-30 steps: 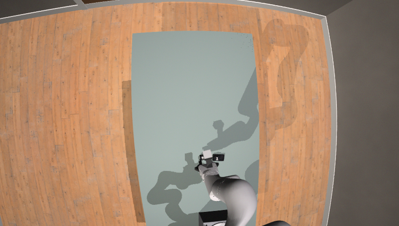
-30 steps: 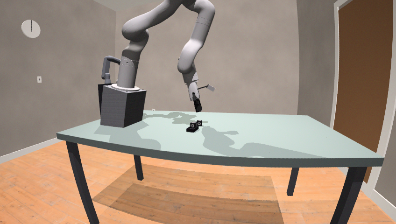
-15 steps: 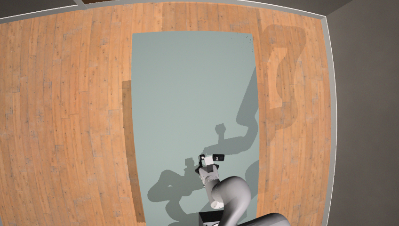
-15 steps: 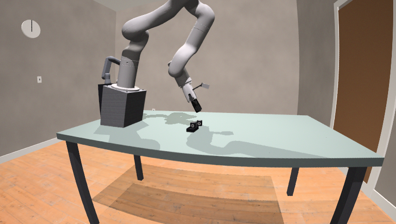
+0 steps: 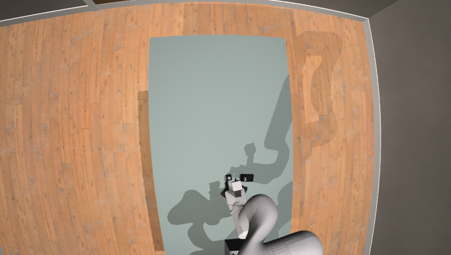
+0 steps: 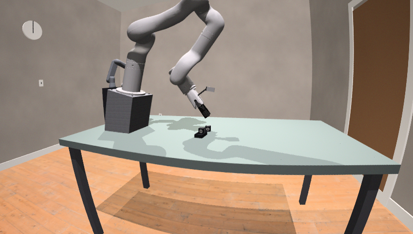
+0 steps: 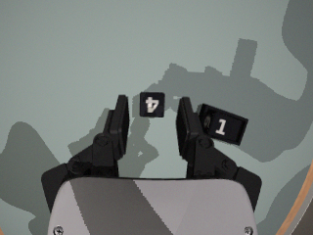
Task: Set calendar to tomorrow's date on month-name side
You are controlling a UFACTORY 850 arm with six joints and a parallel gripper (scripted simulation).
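Now: hand 90 mm above the black cube and 10 mm short of it. Also, from my hand: black tray 100 mm to the right, 90 mm below.
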